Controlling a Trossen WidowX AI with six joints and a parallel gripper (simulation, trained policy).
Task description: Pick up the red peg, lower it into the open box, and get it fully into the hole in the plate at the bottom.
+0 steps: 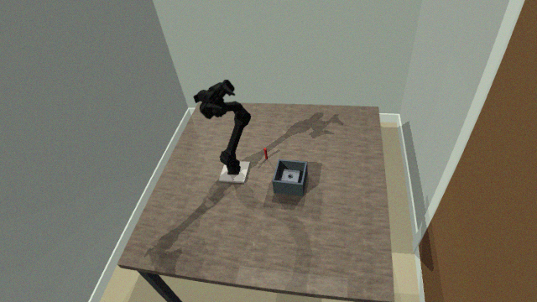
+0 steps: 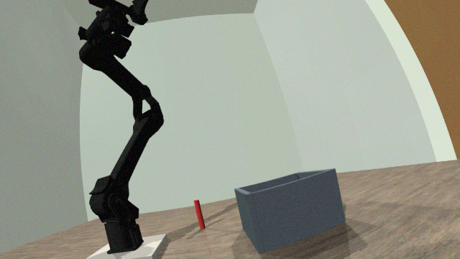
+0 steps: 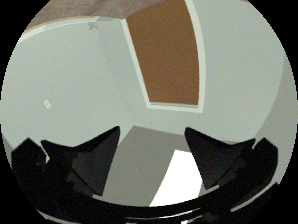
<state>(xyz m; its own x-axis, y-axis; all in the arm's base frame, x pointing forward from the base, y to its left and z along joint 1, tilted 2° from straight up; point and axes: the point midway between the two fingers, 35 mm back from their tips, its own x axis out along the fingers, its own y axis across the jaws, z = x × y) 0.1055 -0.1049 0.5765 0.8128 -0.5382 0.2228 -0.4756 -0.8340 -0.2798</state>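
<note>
Now: gripper tip 5 cm short of the red peg, 24 cm to the right of it and 56 cm above it. Also, from my gripper tip: grey-blue box: 22 cm ahead, 6 cm to the left, 57 cm below; light grey plate: 22 cm ahead, 6 cm to the left, 55 cm below.
</note>
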